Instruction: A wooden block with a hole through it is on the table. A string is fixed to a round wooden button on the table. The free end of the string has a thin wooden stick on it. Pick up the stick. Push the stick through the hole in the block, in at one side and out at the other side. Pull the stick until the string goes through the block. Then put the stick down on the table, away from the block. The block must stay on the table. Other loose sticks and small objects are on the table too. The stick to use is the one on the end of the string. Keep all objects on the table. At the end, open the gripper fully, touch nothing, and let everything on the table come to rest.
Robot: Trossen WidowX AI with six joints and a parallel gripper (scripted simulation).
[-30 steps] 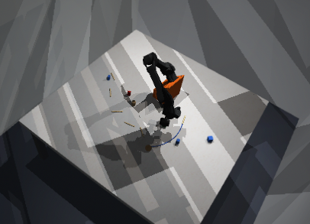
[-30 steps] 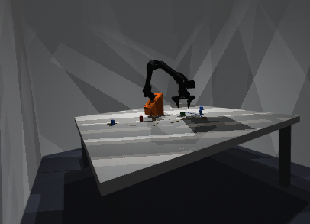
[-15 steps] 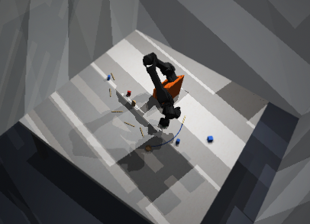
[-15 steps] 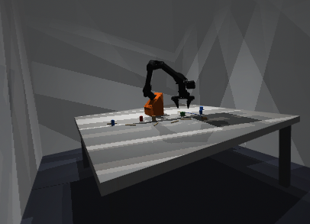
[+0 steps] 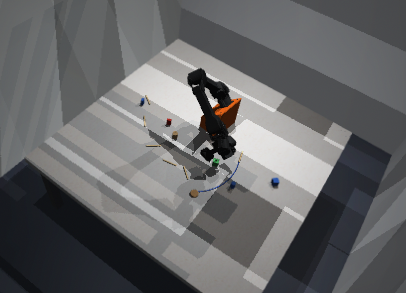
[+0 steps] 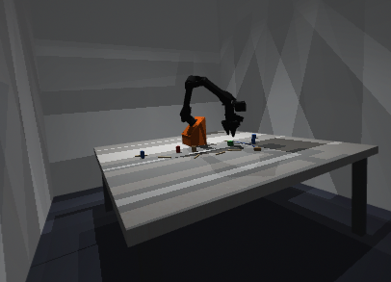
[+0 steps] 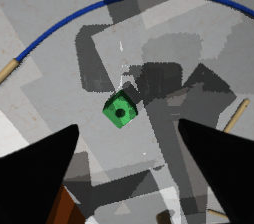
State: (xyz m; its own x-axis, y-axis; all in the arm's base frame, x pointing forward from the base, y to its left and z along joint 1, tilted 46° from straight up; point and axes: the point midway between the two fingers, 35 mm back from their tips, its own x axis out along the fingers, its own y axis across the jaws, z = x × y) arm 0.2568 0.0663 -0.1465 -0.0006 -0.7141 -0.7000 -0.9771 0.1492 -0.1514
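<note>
Now: gripper tip 10 mm past the green block and 50 mm above it. Round my gripper tip: blue cylinder (40 mm ahead, 150 mm to the left, 50 mm below); then round wooden button (210 mm ahead, 40 mm to the left, 60 mm below); then thin wooden stick (130 mm behind, 70 mm to the left, 60 mm below).
</note>
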